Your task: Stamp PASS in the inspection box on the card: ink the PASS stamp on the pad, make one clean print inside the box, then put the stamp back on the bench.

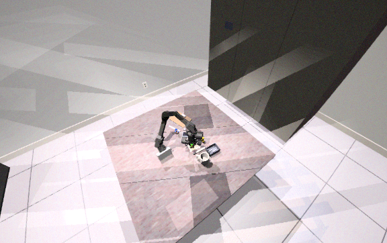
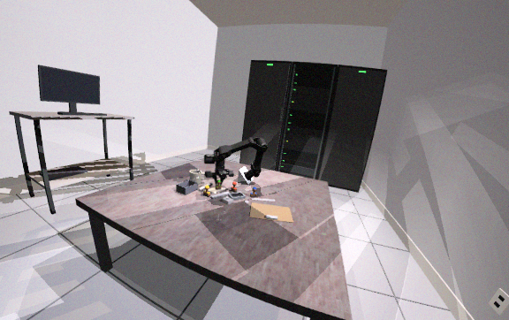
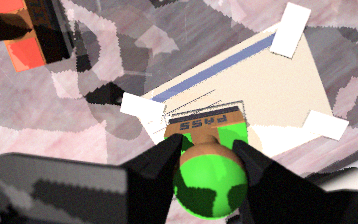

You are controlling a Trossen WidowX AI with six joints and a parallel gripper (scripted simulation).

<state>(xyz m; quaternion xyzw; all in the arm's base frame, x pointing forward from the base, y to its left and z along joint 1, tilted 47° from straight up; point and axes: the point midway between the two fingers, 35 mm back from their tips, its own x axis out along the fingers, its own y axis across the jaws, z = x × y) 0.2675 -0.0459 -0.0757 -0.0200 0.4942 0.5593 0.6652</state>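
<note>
Now: the PASS stamp right at my gripper tip. The rest, counted from my gripper tip: white rod (20 mm ahead, 80 mm to the right, 10 mm below); card (20 mm ahead, 30 mm below); red-knobbed stamp (40 mm behind, 100 mm to the left).
</note>
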